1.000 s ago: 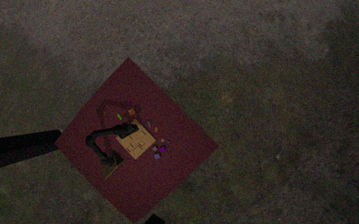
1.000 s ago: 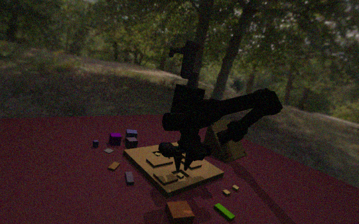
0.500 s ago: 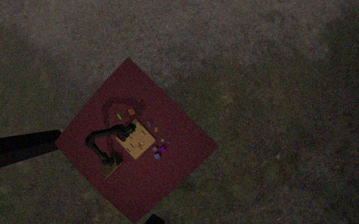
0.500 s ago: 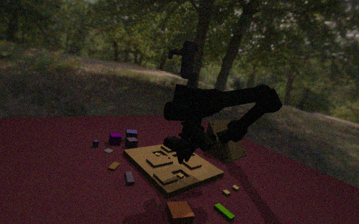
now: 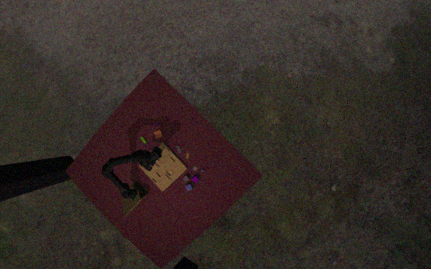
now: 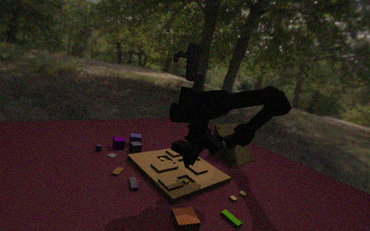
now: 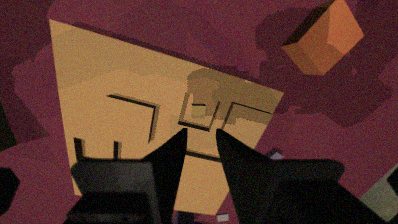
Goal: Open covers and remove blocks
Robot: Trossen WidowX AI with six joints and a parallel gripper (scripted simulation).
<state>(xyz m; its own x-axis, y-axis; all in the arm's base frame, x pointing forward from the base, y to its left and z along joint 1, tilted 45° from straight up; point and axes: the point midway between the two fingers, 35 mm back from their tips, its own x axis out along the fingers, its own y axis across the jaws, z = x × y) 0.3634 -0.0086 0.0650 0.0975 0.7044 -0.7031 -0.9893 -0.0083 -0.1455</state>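
Now: the dark block 29 cm to the right of my gripper tip and 5 cm below it. Also, from my gripper tip: green bar (19 cm to the left, 7 cm below, 2 cm ahead); then orange block (14 cm ahead, 12 cm to the left, 6 cm below); then grey bar (15 cm ahead, 9 cm to the right, 7 cm below).
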